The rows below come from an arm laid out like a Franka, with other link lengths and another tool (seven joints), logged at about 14 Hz.
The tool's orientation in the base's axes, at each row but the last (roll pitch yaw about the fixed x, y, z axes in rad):
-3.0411, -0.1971, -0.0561
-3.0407, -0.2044, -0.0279
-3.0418, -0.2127, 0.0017
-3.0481, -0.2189, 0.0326
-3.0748, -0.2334, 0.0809
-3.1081, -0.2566, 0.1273
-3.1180, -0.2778, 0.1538
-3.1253, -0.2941, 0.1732
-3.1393, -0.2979, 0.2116
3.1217, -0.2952, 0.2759
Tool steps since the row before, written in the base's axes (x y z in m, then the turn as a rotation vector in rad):
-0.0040, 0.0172, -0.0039, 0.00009, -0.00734, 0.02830
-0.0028, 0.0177, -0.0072, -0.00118, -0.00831, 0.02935
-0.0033, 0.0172, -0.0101, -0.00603, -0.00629, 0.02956
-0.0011, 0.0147, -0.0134, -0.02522, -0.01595, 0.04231
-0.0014, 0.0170, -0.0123, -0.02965, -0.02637, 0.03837
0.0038, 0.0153, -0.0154, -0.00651, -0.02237, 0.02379
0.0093, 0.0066, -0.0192, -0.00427, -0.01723, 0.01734
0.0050, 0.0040, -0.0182, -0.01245, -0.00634, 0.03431
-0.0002, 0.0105, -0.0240, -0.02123, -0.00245, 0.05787
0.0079, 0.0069, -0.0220, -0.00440, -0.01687, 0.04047
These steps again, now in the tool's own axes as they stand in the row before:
-0.0056, -0.0166, 0.0045, 0.00603, 0.00451, -0.02825
-0.0047, -0.0169, 0.0081, 0.00503, 0.00538, -0.02962
-0.0053, -0.0162, 0.0109, 0.00034, 0.00324, -0.03064
-0.0035, -0.0135, 0.0143, -0.01592, 0.01068, -0.04809
-0.0029, -0.0162, 0.0131, -0.02195, 0.02085, -0.04615
0.0016, -0.0141, 0.0168, -0.00296, 0.02050, -0.02607
0.0045, -0.0046, 0.0214, -0.00184, 0.01593, -0.01894
0.0001, -0.0028, 0.0191, -0.00284, 0.00350, -0.03677
-0.0051, -0.0103, 0.0236, -0.00335, -0.00220, -0.06156
0.0027, -0.0050, 0.0237, 0.00333, 0.01585, -0.04098

